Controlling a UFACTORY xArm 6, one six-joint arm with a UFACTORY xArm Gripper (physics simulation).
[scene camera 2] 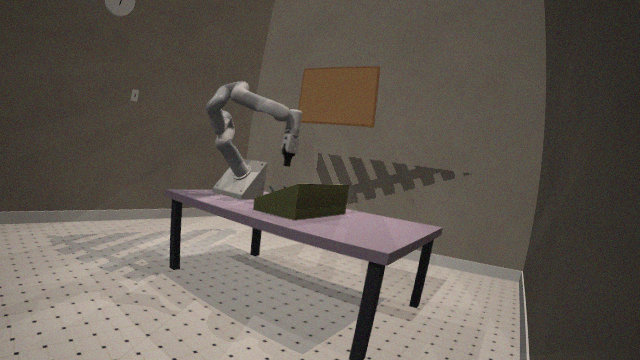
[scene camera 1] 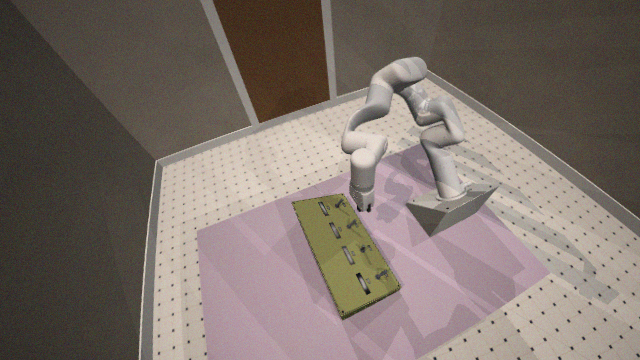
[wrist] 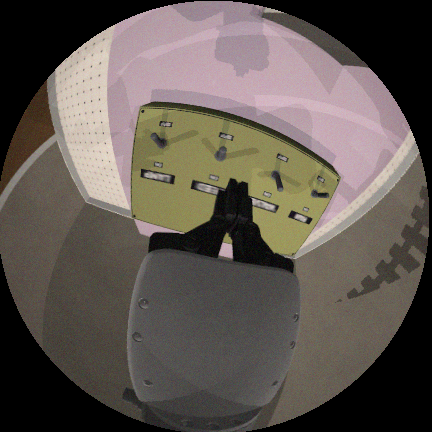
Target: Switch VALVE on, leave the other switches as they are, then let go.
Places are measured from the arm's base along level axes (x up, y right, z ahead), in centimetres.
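Pixels of known places: gripper, fingertip midpoint: [scene camera 2: 286,166] [scene camera 1: 361,209] [wrist: 233,190]; arm's base, origin of the base link: [scene camera 2: 242,172] [scene camera 1: 451,195].
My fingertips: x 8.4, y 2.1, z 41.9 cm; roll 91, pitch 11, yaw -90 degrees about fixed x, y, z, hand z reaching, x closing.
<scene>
Ahead of a thing's pixels: the offset from my fingertips to its top centre. Level surfaces: height alone.
The olive switch panel [scene camera 1: 331,272] [scene camera 2: 322,202] [wrist: 167,202] has four levers; its printed labels are too blurred to read. The VALVE switch {dx -9.2, dy -10.9, dz +2.7 cm} [scene camera 1: 366,249] [wrist: 278,182] is third from the left in the wrist view. Its lever leans toward the long name plate, the ON side. The LAMP switch {dx -10.3, dy +13.0, dz +5.2 cm} [scene camera 1: 340,204] [wrist: 158,140], FEED switch {dx -10.3, dy +1.2, dz +3.3 cm} [scene camera 1: 352,225] [wrist: 220,154] and FAN switch {dx -10.3, dy -22.5, dz -0.5 cm} [scene camera 1: 382,274] [wrist: 320,194] do not show that lean. My gripper [scene camera 1: 364,209] [scene camera 2: 287,164] [wrist: 233,190] is shut and empty. It hangs above the panel's height, touching no lever.
The panel stands on the pink table {dx -23.1 cm} [scene camera 1: 240,280] [scene camera 2: 395,232] [wrist: 310,80]. The arm's wedge-shaped base [scene camera 1: 452,212] [scene camera 2: 255,182] stands on the lever side of the panel. A wall with an orange board [scene camera 2: 340,97] is behind the table.
</scene>
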